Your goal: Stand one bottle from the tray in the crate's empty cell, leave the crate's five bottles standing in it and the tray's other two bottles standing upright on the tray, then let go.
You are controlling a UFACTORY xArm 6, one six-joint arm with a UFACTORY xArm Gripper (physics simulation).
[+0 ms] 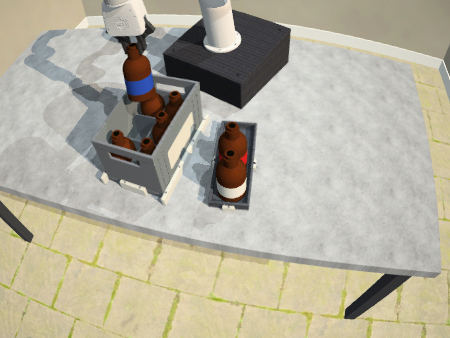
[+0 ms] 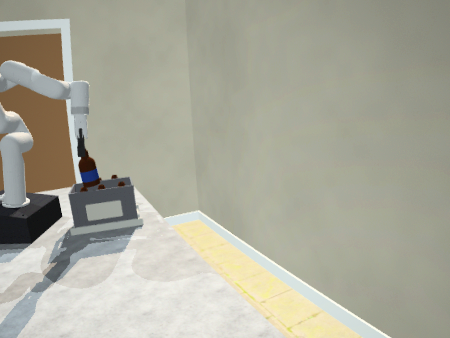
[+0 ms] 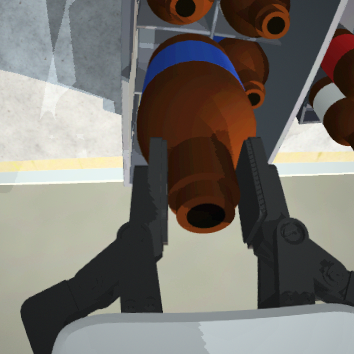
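Pixels of known places: gripper, between the fingertips: (image 1: 136, 51) (image 2: 81, 156) (image 3: 202, 156); arm's base, origin of its link: (image 1: 222, 41) (image 2: 16, 203).
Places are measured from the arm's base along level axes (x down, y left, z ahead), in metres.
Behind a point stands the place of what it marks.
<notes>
My gripper (image 1: 133, 48) @[y -0.166, x -0.186, z 0.317 m] (image 2: 82, 153) @[y -0.166, x -0.186, z 0.317 m] (image 3: 202, 156) @[y -0.166, x -0.186, z 0.317 m] is shut on the neck of a brown bottle with a blue band (image 1: 137, 75) @[y -0.151, x -0.145, z 0.369 m] (image 2: 88, 170) @[y -0.202, x -0.127, z 0.334 m] (image 3: 192, 105) @[y -0.168, x -0.163, z 0.304 m]. The bottle hangs tilted over the rear part of the grey crate (image 1: 130, 170) @[y -0.162, x 0.040, z 0.524 m] (image 2: 77, 210) @[y -0.208, x 0.029, z 0.261 m] (image 3: 290, 85) @[y -0.053, x -0.021, z 0.387 m], its base near rim height. Five brown bottles stand in the crate, one (image 1: 152, 105) @[y -0.152, x 0.012, z 0.319 m] partly hidden behind the held one. The empty cell (image 1: 144, 125) @[y -0.184, x 0.078, z 0.337 m] lies in the middle of the left row. In the dark tray (image 1: 242, 205) @[y 0.124, x 0.106, z 0.551 m], a red-banded bottle (image 1: 232, 140) @[y 0.086, x 0.005, z 0.431 m] (image 3: 342, 57) @[y 0.054, x 0.055, z 0.392 m] and a white-banded bottle (image 1: 231, 172) @[y 0.095, x 0.011, z 0.521 m] (image 3: 332, 107) @[y 0.061, x 0.052, z 0.476 m] stand upright.
The black robot base (image 1: 230, 60) @[y 0.039, x 0.011, z 0.098 m] (image 2: 30, 220) @[y -0.173, x 0.041, z 0.063 m] stands behind the crate and tray. Pale rails (image 1: 172, 185) @[y -0.061, x 0.106, z 0.513 m] (image 2: 107, 227) @[y -0.243, x 0.118, z 0.369 m] run along the crate's foot. The grey table (image 1: 345, 165) @[y 0.406, x 0.130, z 0.378 m] (image 2: 160, 285) @[y -0.759, x 0.130, z 0.405 m] carries everything, its front edge beyond the tray.
</notes>
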